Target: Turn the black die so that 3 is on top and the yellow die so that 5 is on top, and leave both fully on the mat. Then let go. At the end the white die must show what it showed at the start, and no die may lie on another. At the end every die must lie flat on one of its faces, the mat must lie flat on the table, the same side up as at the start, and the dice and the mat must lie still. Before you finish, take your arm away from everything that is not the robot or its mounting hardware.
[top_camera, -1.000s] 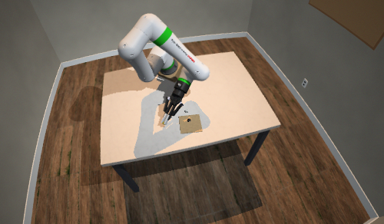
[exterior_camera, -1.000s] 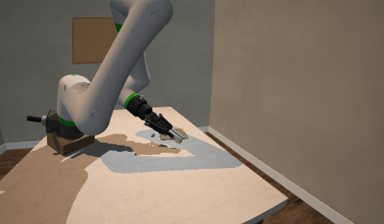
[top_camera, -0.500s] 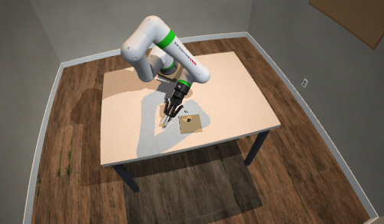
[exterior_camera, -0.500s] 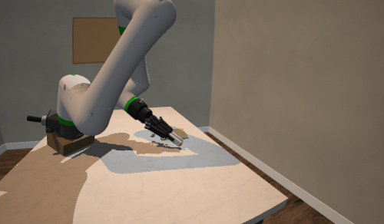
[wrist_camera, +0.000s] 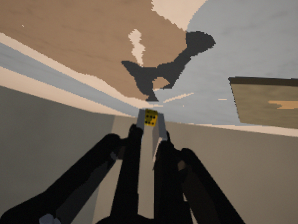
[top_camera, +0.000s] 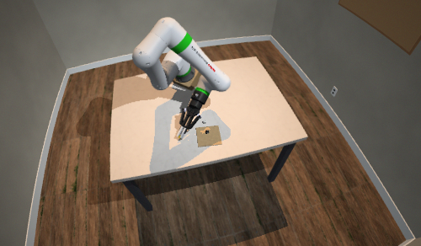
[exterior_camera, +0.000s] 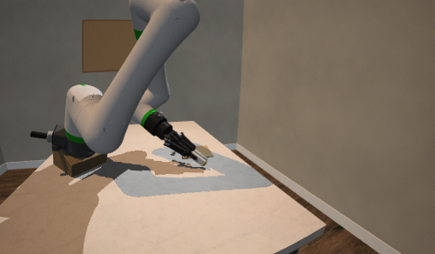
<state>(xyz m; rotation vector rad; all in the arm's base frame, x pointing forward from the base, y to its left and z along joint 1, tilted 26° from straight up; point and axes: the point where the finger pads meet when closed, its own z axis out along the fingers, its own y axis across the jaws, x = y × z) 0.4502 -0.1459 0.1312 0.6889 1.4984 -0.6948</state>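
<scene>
Right now the yellow die is 1 cm ahead of my hand, 2 cm to the right of it and 2 cm below it. Round my hand: tan mat: 6 cm ahead, 14 cm to the left, 4 cm below; white die: 5 cm behind, 16 cm to the left, 3 cm below; black die: 3 cm ahead, 15 cm to the left, 3 cm below.
</scene>
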